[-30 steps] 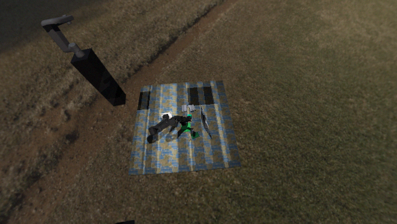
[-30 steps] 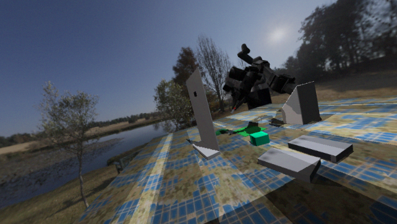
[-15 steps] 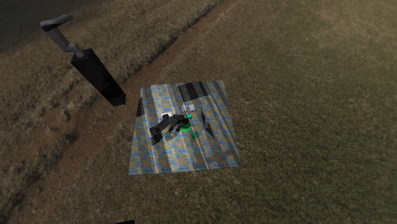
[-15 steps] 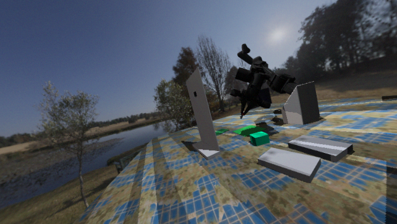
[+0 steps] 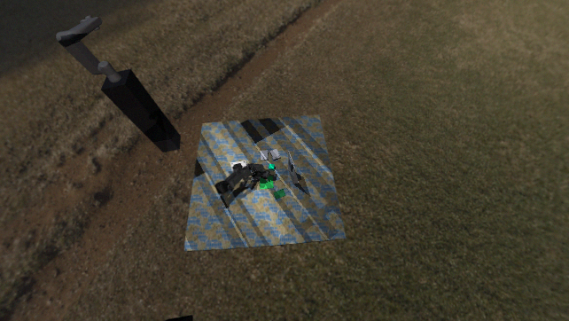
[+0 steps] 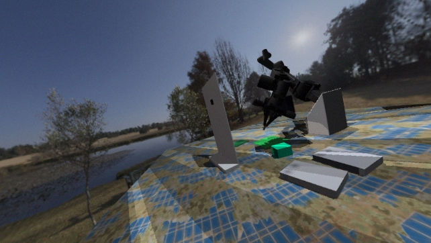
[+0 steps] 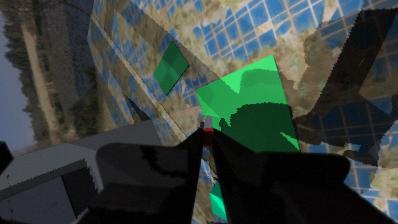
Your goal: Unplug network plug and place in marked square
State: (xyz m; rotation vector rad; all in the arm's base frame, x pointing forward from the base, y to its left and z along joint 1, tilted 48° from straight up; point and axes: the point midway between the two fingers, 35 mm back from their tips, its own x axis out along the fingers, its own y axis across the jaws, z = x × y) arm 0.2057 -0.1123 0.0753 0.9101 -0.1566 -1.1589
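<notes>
Now: the marked green square 80 mm below my gripper tip and 10 mm behind it. The rest, counted from my gripper tip: grey upright panel 230 mm ahead, 70 mm above, 20 mm to the left; then network plug right at my gripper tip.
</notes>
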